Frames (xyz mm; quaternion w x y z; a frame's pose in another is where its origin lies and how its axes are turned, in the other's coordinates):
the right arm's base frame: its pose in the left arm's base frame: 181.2 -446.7 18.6 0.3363 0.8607 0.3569 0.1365
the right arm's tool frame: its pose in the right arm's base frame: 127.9 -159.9 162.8 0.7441 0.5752 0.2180 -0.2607
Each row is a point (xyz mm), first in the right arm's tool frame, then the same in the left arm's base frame.
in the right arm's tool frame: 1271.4 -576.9 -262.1
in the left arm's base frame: 62.1 712.3 708.8
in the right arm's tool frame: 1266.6 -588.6 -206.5
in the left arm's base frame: 29.8 730.5 665.4
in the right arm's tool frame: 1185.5 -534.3 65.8
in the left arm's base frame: -36.8 765.5 386.1
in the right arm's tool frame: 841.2 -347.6 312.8
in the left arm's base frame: -19.8 548.0 -22.3
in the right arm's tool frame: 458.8 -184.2 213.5
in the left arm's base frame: 98.8 156.2 -145.7
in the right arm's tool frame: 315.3 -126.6 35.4
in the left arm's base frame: 192.5 -47.6 -72.9
